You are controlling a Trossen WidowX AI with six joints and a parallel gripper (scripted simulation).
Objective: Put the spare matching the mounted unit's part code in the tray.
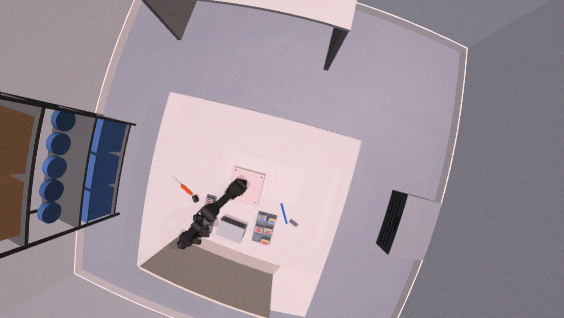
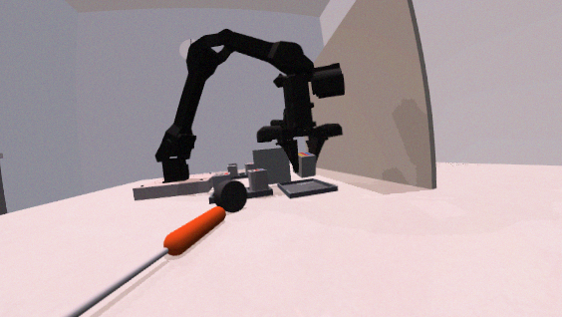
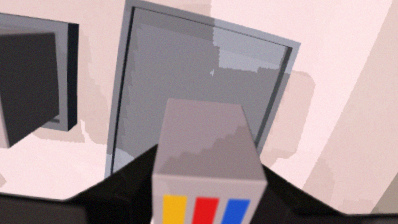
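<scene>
Right now the grey tray is 3 cm below my gripper tip. The rest, counted from my gripper tip: mounted grey unit (21 cm to the left, 2 cm behind, 1 cm above); then tan wall panel (21 cm ahead, 19 cm above, 16 cm to the left); then black tape roll (16 cm behind, 7 cm to the right, 1 cm below).
</scene>
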